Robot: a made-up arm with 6 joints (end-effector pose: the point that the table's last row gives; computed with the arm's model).
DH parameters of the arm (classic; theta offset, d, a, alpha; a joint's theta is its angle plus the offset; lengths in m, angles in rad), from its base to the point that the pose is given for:
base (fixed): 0.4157 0 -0.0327 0
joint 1: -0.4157 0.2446 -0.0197 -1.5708
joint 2: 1.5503 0 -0.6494 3.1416
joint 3: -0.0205 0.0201 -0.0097 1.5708
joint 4: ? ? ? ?
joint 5: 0 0.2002 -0.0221 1.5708
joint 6: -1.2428 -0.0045 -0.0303 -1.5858
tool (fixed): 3.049 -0.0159 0 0
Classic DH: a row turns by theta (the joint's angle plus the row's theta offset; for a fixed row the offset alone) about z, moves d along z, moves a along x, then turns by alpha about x.
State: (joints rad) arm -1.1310 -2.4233 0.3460 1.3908 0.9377 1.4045
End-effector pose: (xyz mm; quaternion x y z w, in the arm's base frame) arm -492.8 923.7 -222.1 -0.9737 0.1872 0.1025 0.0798
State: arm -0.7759 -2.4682 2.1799 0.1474 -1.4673 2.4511
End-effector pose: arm -461.3 151.1 -905.1 0.8581 0.4825 -0.1549 0.0835
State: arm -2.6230 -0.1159 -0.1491 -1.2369 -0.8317 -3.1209
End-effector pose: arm -502.0 -198.2 708.3 0.0865 -0.4910 -0.2047 0.8423
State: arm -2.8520 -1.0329 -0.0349 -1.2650 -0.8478 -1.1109
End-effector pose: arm 7.4 97.0 978.1 -0.0356 0.7582 -0.3136 0.5706
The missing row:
joint 4: 0 -0.6148 -0.0002 -1.5708
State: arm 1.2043 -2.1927 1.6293 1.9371 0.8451 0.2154
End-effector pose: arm -426.4 -786.7 -664.1 0.5159 0.8388 -0.0068 0.1742
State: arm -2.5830 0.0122 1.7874 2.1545 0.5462 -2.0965
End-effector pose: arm 303.0 88.8 1466.7 -0.2831 -0.6088 0.4104 0.6170
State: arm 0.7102 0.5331 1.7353 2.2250 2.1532 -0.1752
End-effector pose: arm 144.1 272.2 1421.7 -0.0397 -0.3957 -0.9159 0.0551
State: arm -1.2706 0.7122 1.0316 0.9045 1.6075 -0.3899
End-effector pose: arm 77.7 -904.3 1110.2 0.3832 -0.4523 0.7644 0.2534
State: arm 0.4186 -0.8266 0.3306 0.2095 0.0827 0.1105
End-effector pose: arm -262.2 -363.7 1279.6 -0.5724 0.5391 -0.5407 0.2989
